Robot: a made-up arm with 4 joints. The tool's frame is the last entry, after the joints.
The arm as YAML. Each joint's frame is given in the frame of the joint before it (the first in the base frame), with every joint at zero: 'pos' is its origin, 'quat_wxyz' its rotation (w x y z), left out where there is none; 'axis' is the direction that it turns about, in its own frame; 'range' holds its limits. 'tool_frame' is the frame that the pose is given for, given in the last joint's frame.
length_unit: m
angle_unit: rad
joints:
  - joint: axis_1
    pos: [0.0, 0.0, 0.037]
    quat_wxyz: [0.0, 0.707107, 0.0, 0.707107]
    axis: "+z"
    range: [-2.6, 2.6]
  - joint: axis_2
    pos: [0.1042, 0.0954, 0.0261]
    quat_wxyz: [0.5, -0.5, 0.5, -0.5]
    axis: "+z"
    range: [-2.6, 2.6]
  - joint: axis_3
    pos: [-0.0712, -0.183, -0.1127]
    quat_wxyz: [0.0, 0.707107, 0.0, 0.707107]
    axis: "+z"
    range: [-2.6, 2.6]
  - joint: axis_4
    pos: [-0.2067, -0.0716, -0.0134]
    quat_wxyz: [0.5, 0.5, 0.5, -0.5]
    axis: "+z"
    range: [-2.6, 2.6]
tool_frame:
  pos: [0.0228, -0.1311, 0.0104]
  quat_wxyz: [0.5, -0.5, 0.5, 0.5]
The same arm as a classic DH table. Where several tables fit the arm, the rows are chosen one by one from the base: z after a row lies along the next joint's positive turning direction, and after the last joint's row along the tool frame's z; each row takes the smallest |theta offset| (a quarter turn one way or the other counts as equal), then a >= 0, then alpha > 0; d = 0 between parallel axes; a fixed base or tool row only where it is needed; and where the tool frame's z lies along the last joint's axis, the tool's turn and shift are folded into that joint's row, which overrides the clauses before.
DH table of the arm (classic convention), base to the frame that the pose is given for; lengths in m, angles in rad. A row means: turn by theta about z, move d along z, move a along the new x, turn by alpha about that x. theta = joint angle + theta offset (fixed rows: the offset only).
base (fixed): a 0, alpha 1.5708, d 0.037, theta0 1.5708
axis_1: a -0.0954, alpha -1.5708, d 0.0261, theta0 0
axis_2: a 0.183, alpha -1.5708, d -0.0085, theta0 -1.5708
axis_3: a 0.2067, alpha -1.5708, d -0.0846, theta0 1.5708
axis_4: a 0.0228, alpha -1.5708, d 0.082, theta0 1.5708
tool (fixed): a 0, alpha 0, d -0.1311, theta0 1.5708
Joint limits (rad, base to tool): -2.6..2.6 -2.6..2.6 -2.6..2.6 -2.6..2.6

